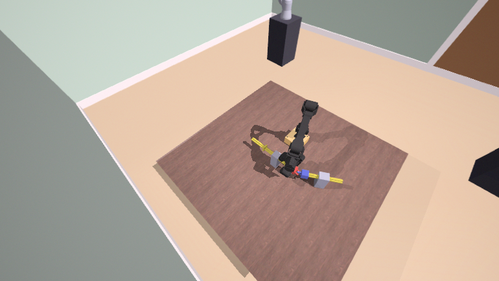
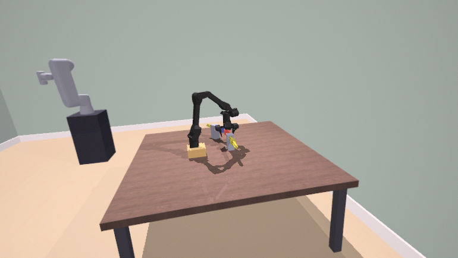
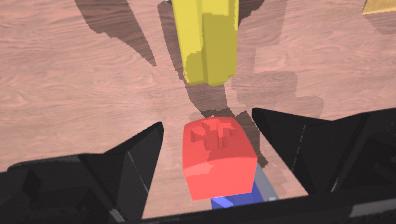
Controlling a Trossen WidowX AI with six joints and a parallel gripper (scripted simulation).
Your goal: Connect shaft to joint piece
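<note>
Now: gripper tip 1 cm to the right of the red square joint piece and 4 cm below it.
</note>
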